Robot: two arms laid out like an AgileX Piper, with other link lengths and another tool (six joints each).
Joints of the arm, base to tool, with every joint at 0 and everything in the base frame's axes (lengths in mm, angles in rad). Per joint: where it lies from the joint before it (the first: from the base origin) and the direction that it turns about. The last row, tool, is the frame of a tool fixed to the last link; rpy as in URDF.
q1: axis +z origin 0 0 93.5
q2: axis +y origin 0 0 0
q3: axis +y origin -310.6 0 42.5
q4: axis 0.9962 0 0.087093 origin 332.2 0 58.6
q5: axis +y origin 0 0 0
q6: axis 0.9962 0 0.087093 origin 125.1 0 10.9
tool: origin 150.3 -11 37.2 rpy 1.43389 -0.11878 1.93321
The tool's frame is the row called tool.
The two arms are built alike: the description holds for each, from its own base.
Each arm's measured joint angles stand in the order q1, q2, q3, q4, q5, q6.
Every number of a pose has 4 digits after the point. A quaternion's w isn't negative.
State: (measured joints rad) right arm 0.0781 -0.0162 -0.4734 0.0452 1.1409 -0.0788; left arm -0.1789 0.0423 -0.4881 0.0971 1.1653 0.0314
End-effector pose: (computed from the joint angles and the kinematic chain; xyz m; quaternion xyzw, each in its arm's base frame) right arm 0.2023 0.0177 0.2107 0.5434 0.6616 0.4826 0.1843; left arm 0.2035 -0.0244 0.1996 0.6607 0.5475 0.4766 0.1914
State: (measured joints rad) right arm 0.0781 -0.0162 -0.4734 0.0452 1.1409 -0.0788; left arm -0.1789 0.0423 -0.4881 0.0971 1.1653 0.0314
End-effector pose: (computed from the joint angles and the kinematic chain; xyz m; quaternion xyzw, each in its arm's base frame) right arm 0.2023 0.0177 0.2107 0.5434 0.6616 0.4826 0.1843; left arm 0.2035 -0.0244 0.1996 0.6607 0.5475 0.4766 0.1914
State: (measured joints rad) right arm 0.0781 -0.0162 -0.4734 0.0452 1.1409 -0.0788; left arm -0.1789 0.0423 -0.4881 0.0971 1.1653 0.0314
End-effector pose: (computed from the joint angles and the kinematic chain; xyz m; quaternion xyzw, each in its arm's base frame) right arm 0.2023 0.0177 0.2107 0.5434 0.6616 0.4826 0.1843; left arm 0.2035 -0.0244 0.1996 0.6607 0.5475 0.4766 0.1914
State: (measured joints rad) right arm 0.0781 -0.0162 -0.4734 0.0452 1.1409 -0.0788; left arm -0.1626 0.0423 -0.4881 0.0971 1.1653 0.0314
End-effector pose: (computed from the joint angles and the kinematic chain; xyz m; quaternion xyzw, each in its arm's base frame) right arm 0.2023 0.0177 0.2107 0.5434 0.6616 0.4826 0.1843; left arm 0.2038 -0.0211 0.1996 0.6562 0.5529 0.4781 0.1875
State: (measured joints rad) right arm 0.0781 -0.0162 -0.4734 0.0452 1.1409 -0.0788; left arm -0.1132 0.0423 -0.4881 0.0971 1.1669 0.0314
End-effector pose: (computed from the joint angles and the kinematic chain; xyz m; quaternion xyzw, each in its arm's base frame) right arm 0.2023 0.0177 0.2107 0.5434 0.6616 0.4826 0.1843; left arm 0.2044 -0.0109 0.1992 0.6427 0.5691 0.4821 0.1751
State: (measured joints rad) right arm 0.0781 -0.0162 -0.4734 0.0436 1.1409 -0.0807; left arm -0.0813 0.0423 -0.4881 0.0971 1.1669 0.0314
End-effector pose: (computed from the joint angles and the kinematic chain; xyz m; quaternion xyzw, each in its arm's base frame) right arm 0.2023 0.0174 0.2108 0.5431 0.6623 0.4818 0.1852; left arm 0.2046 -0.0044 0.1992 0.6335 0.5792 0.4849 0.1674
